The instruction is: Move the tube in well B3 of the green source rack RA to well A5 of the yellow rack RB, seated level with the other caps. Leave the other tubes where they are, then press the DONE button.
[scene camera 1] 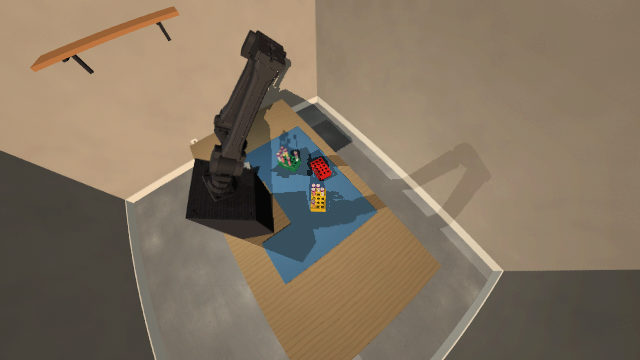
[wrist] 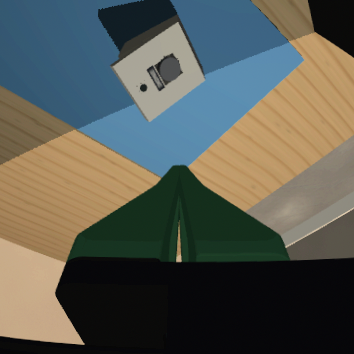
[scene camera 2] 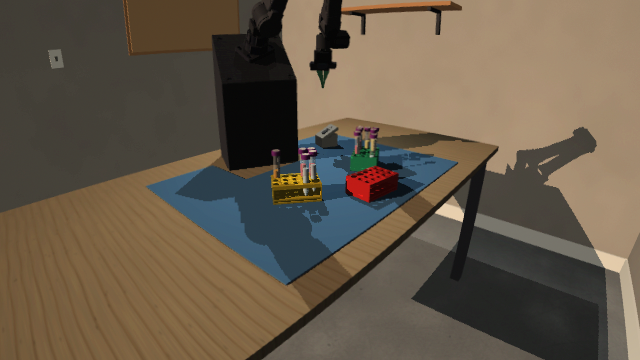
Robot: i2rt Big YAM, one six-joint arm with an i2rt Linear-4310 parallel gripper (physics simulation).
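Places are measured from the arm's base along level axes (x ahead, y left, z up), in millimetres.
Where they show: gripper, fingertip midpoint: (wrist: 178, 175) (scene camera 2: 322, 88); arm's base, link origin: (scene camera 1: 218, 185) (scene camera 2: 255, 50).
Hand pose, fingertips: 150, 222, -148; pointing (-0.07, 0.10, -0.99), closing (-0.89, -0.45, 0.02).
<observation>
Each offset is from my fingertips to the top centre of the thing, as dx, dy, dz. Level surfaces: height alone.
My gripper (scene camera 2: 323, 86) (wrist: 178, 175) is shut and empty, high above the table. In the wrist view its green fingertips meet below a grey button box @[+6, +26, -159] (wrist: 131, 75) (scene camera 2: 326, 139), apart from it. The box has a round dark button @[+0, +18, -175] (wrist: 169, 68) on its sloped face. The green rack @[+244, -141, -189] (scene camera 1: 293, 167) (scene camera 2: 363, 162) holds several purple-capped tubes @[+282, -181, -114] (scene camera 2: 373, 143). The yellow rack @[+172, -466, -189] (scene camera 1: 318, 209) (scene camera 2: 274, 196) holds one tube @[+118, -477, -114] (scene camera 2: 276, 162) standing alone at one end and several tubes @[+206, -469, -114] (scene camera 2: 306, 172) grouped at the other. Well labels are too small to read.
A red rack @[+341, -334, -189] (scene camera 1: 321, 170) (scene camera 2: 358, 189) with no tubes showing stands between the green and yellow racks, nearer the table edge. The racks stand on a blue mat @[dz -239] (scene camera 1: 295, 265) (scene camera 2: 280, 260). The arm's black pedestal (scene camera 1: 225, 210) (scene camera 2: 260, 120) stands beside the mat. A wall shelf (scene camera 1: 105, 37) (scene camera 2: 400, 8) is behind.
</observation>
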